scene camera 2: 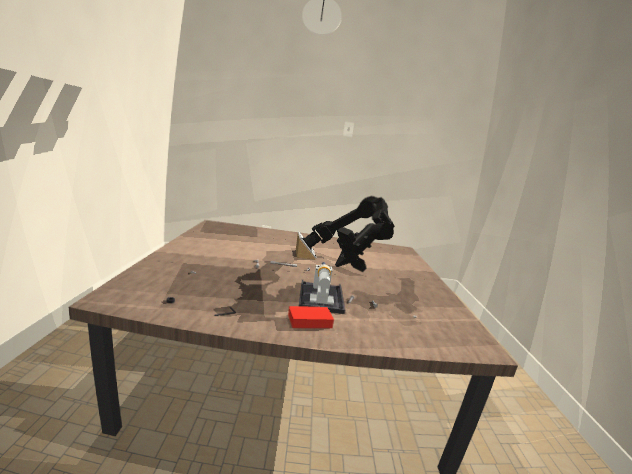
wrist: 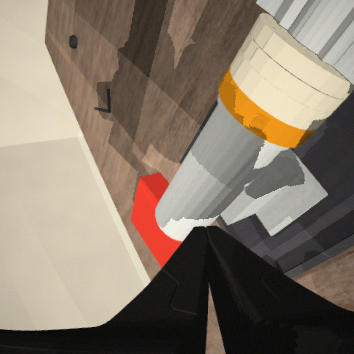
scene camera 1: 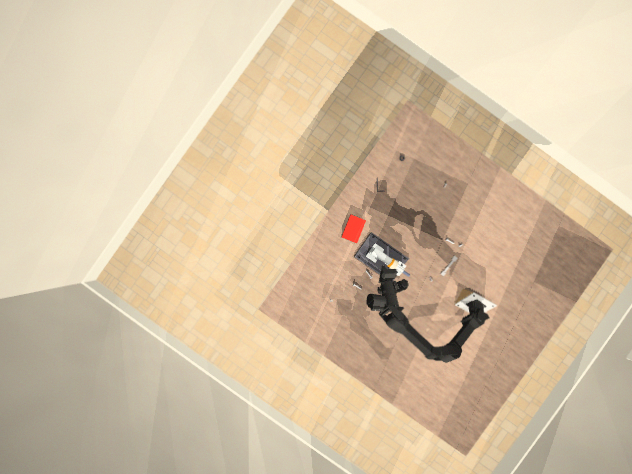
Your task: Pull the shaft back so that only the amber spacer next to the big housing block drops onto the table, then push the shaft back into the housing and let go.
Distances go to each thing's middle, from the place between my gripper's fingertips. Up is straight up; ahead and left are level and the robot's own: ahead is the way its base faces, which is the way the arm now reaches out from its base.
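There is the amber spacer (wrist: 244,110), and it is 4 cm below my hand, 3 cm behind it and 4 cm to the right of it. The red block (scene camera 2: 300,317) lies 11 cm below my hand, 20 cm ahead of it and 7 cm to the right of it.
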